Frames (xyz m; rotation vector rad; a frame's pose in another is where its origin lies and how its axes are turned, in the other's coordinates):
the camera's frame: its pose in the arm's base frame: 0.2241 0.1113 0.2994 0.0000 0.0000 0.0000
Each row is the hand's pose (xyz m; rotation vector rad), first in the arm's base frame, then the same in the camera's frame.
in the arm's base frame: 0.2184 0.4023 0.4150 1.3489 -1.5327 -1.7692
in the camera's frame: -0.0057 0.2910 0.1156 1.3489 -1.5327 -1.7692
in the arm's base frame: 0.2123 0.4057 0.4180 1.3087 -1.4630 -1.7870
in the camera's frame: -0.0118 0.2944 0.1186 1.3087 -1.4630 -1.7870
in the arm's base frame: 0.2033 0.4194 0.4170 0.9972 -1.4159 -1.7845
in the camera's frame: -0.0208 0.3081 0.1176 0.9972 -1.4159 -1.7845
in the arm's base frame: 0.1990 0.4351 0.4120 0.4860 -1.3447 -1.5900
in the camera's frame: -0.0251 0.3238 0.1126 0.4860 -1.3447 -1.5900
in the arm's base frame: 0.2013 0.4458 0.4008 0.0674 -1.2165 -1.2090
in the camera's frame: -0.0228 0.3345 0.1014 0.0674 -1.2165 -1.2090
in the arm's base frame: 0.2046 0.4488 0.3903 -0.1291 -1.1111 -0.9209
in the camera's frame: -0.0195 0.3375 0.0909 -0.1291 -1.1111 -0.9209
